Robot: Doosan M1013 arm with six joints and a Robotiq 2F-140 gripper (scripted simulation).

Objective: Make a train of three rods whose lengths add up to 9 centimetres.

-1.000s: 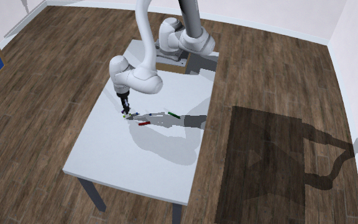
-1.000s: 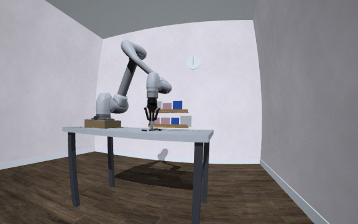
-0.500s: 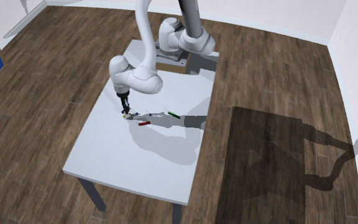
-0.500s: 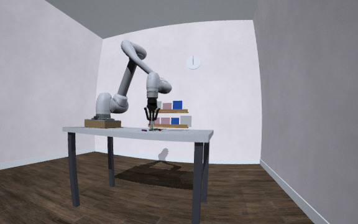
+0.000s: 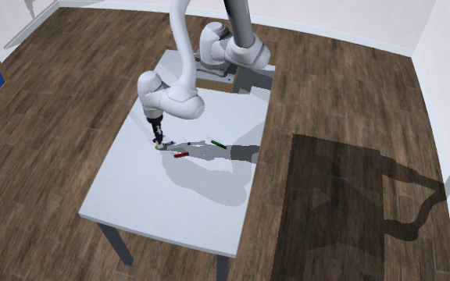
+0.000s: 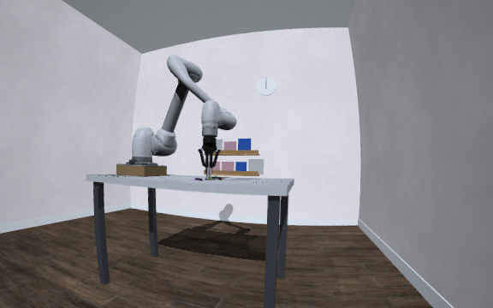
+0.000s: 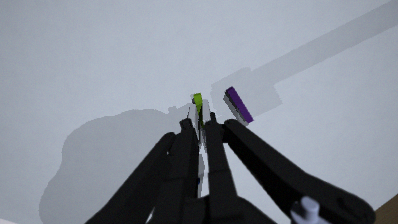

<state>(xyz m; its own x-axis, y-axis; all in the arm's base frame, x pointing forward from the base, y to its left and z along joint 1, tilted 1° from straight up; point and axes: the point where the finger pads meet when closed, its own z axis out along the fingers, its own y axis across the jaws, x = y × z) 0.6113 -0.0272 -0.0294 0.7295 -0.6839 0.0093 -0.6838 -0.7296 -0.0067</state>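
Now: hand 30 mm above the lime rod. Also, from my hand: purple rod (40 mm behind, 40 mm to the right, 30 mm below); red rod (120 mm to the left, 30 mm below); grey rod (30 mm behind, 30 mm to the left, 30 mm below).
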